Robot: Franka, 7 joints.
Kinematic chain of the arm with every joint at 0, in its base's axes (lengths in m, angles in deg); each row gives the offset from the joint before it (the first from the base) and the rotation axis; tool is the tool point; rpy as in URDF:
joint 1: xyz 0 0 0.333 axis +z
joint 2: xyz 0 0 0 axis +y
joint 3: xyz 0 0 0.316 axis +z
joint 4: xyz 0.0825 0 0 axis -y
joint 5: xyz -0.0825 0 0.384 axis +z
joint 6: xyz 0 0 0 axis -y
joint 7: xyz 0.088 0 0 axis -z
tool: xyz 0 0 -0.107 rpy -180 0 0
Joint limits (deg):
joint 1: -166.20..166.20
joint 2: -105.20..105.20
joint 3: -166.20..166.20
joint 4: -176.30..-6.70
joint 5: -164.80..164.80
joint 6: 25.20..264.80
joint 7: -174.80..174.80
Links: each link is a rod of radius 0.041 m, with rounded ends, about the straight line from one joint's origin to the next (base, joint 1, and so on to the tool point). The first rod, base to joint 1, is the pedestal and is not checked.
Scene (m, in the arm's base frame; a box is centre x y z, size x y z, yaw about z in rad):
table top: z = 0
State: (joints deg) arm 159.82 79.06 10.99 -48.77 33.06 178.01 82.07
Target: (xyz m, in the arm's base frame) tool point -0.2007 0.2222 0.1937
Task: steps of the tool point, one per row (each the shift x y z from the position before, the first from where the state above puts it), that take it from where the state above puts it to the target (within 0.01 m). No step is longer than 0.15 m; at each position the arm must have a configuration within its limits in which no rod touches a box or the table.
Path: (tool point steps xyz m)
1: 0.0308 -0.0025 -0.0106
2: 0.0452 0.0007 -0.0070
3: 0.0590 0.0027 -0.0022
4: 0.0713 0.0021 0.0036
5: 0.0816 -0.0005 0.0105
6: 0.0895 -0.0057 0.0174
7: 0.0943 -0.0126 0.0241
8: 0.0959 -0.0207 0.0302

